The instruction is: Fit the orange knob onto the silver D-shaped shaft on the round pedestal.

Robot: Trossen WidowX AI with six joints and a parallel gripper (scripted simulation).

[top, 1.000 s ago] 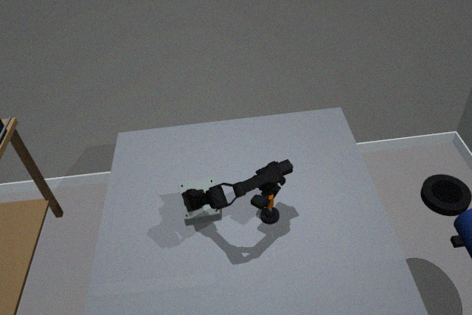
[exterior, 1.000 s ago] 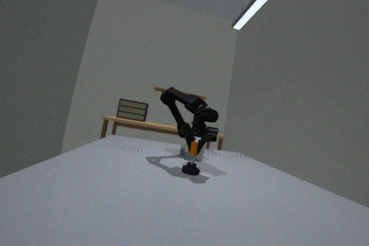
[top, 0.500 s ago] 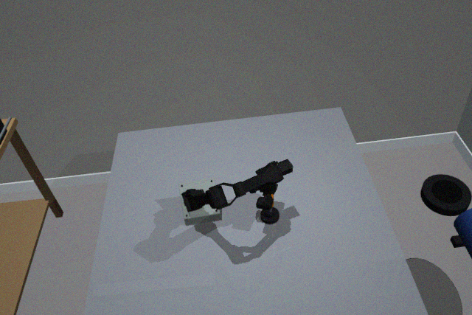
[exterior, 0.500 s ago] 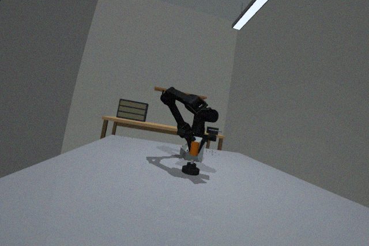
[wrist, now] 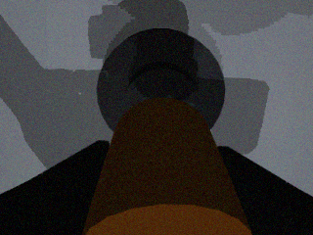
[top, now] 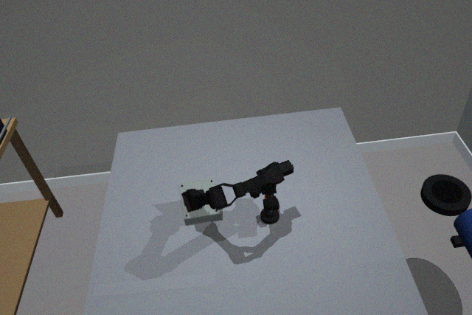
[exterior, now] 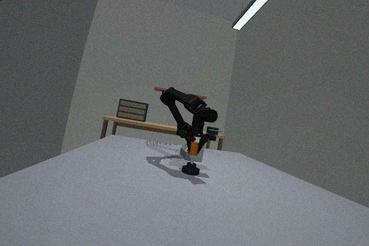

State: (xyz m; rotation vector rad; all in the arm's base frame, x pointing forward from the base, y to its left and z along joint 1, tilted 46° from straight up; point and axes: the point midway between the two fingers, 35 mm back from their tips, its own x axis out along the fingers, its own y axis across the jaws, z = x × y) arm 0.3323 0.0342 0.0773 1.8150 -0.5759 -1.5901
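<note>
My gripper tip is 60 mm above the round black pedestal. Also, from my gripper tip: orange knob 30 mm above.
</note>
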